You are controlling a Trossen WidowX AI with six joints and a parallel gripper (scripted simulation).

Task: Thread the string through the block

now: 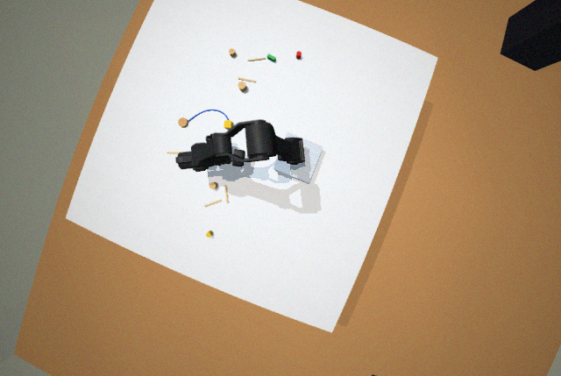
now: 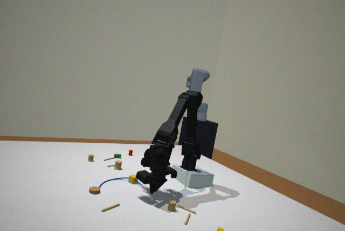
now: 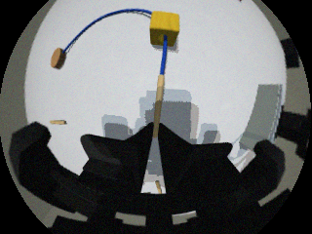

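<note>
Right now the thin wooden stick is 40 mm to the right of my gripper tip, 10 mm ahead of it and 10 mm above it. The rest, counted from my gripper tip: tan wooden block (290 mm to the right, 30 mm ahead, 20 mm above); yellow cube (120 mm to the right, 30 mm ahead, 10 mm above); round wooden button (220 mm ahead, 60 mm to the right, 10 mm above).
</note>
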